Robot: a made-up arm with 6 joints. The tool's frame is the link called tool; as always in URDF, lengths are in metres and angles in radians.
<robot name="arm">
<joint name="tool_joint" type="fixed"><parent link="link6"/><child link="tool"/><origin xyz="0 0 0" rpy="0 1.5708 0"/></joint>
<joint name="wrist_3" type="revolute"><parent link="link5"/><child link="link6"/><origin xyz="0 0 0.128" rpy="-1.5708 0 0"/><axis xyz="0 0 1"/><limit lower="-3.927" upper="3.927" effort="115" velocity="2.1"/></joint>
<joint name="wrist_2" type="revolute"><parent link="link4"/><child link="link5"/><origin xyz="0 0 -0.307" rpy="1.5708 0 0"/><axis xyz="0 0 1"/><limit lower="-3.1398" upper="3.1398" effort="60" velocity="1"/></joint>
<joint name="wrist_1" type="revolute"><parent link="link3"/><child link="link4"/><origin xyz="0 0 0" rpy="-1.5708 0 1.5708"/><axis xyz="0 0 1"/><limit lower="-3.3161" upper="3.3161" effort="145" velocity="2.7"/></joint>
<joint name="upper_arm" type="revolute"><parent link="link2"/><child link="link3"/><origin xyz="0 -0.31 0" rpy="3.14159 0 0"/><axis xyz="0 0 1"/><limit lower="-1.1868" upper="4.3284" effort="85" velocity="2.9"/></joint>
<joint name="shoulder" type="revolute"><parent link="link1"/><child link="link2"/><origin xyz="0 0 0" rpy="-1.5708 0 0"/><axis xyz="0 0 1"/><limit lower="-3.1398" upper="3.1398" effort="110" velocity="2.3"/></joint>
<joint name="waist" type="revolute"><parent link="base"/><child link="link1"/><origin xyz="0 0 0.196"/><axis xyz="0 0 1"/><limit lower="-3.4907" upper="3.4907" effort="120" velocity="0.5"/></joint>
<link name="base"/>
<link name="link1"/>
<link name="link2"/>
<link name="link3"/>
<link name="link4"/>
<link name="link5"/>
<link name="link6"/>
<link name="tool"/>
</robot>
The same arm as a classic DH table. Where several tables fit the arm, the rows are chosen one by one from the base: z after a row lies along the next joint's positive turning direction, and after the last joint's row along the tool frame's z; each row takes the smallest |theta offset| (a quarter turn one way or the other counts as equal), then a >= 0, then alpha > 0; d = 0 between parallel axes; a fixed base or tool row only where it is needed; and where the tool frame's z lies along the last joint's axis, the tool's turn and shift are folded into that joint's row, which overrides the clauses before.
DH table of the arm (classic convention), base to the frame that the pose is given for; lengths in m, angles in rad. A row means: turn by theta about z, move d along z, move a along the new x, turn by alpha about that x. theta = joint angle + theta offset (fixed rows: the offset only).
waist: theta offset 0.0000, d 0.1960, a 0.0000, alpha -1.5708
shoulder: theta offset -1.5708, d 0.0000, a 0.3100, alpha 3.1416
upper_arm: theta offset 0.0000, d 0.0000, a 0.0000, alpha -1.5708
wrist_1: theta offset 0.0000, d -0.3070, a 0.0000, alpha 1.5708
wrist_2: theta offset 0.0000, d 0.1280, a 0.0000, alpha -1.5708
wrist_3: theta offset 1.5708, d 0.0000, a 0.0000, alpha 1.5708
tool (fixed): theta offset -1.5708, d 0.0000, a 0.0000, alpha 0.0000
Joint limits (rad, base to tool): -3.4907..3.4907 -3.1398..3.1398 -1.1868..4.3284 -3.3161..3.3161 -3.1398..3.1398 -3.9270..3.9270

